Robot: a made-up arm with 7 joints. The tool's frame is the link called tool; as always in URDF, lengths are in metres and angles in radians.
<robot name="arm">
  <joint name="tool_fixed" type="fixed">
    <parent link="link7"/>
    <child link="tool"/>
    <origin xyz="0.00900 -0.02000 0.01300" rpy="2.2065 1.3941 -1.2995"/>
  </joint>
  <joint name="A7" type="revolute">
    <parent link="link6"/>
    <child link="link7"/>
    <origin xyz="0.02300 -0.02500 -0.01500" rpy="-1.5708 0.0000 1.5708"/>
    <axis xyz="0 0 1"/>
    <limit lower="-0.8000" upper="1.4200"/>
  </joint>
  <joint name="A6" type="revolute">
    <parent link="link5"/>
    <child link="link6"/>
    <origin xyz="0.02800 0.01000 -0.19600" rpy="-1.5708 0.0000 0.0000"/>
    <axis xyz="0 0 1"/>
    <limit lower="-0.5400" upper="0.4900"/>
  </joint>
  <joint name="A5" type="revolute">
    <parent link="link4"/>
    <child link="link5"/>
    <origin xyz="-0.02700 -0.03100 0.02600" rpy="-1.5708 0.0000 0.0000"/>
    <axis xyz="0 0 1"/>
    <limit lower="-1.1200" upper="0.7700"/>
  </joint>
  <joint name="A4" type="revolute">
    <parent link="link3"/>
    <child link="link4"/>
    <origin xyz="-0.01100 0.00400 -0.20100" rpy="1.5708 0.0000 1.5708"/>
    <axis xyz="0 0 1"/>
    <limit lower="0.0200" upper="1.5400"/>
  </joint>
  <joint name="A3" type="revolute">
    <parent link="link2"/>
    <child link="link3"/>
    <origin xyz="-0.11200 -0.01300 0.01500" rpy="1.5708 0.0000 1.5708"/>
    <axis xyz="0 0 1"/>
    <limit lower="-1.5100" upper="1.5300"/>
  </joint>
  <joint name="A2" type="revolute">
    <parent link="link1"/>
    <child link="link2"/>
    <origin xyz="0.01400 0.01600 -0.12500" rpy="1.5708 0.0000 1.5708"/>
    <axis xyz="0 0 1"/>
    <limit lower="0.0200" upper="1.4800"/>
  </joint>
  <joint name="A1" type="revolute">
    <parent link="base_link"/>
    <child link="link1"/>
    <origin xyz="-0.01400 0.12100 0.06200" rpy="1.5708 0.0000 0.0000"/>
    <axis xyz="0 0 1"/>
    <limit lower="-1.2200" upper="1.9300"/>
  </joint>
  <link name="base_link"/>
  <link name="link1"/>
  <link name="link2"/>
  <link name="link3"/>
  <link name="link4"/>
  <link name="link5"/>
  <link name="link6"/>
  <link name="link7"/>
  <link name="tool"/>
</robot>
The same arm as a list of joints. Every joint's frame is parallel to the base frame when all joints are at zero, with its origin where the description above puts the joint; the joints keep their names.
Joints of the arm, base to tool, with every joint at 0 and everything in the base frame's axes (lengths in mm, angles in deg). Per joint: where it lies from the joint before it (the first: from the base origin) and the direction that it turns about. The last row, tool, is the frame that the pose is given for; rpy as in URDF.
A1: axis -y xyz -14 121 62
A2: axis +x xyz 14 125 16
A3: axis +z xyz 15 13 -112
A4: axis -y xyz 4 11 -201
A5: axis +z xyz -27 -26 -31
A6: axis +y xyz 28 10 -196
A7: axis -x xyz 23 -15 25
tool: xyz -13 20 -9 rpy 21.11 2.7 9.76
Joint limits (deg, base to tool): -69.9..110.58 1.15..84.8 -86.52..87.66 1.15..88.24 -64.17..44.12 -30.94..28.07 -45.84..81.36

